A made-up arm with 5 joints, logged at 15 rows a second.
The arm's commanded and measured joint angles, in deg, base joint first. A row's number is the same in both.
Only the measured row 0 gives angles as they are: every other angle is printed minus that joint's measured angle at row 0.
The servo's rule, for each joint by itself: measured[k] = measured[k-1] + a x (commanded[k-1-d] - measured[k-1]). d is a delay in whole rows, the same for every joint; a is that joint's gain. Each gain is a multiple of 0.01, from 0.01 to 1. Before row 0 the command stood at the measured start. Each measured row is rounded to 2 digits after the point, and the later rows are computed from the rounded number. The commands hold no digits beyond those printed.
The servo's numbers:
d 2
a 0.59 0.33 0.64 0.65 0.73
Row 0, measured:
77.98, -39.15, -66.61, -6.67, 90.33
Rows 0 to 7, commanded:
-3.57, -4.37, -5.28, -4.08, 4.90
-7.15, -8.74, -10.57, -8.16, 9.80
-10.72, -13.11, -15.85, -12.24, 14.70
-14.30, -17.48, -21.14, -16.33, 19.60
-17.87, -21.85, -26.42, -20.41, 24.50
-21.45, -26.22, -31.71, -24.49, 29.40
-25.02, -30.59, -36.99, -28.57, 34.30
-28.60, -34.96, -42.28, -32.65, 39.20
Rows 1 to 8, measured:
0.00, 0.00, 0.00, 0.00, 0.00
0.00, 0.00, 0.00, 0.00, 0.00
-2.11, -1.44, -3.38, -2.65, 3.58
-5.08, -3.85, -7.98, -6.23, 8.12
-8.41, -6.91, -13.02, -10.14, 12.92
-11.89, -10.40, -18.22, -14.16, 17.80
-15.42, -14.18, -23.47, -18.22, 22.69
-18.98, -18.15, -28.74, -22.30, 27.59

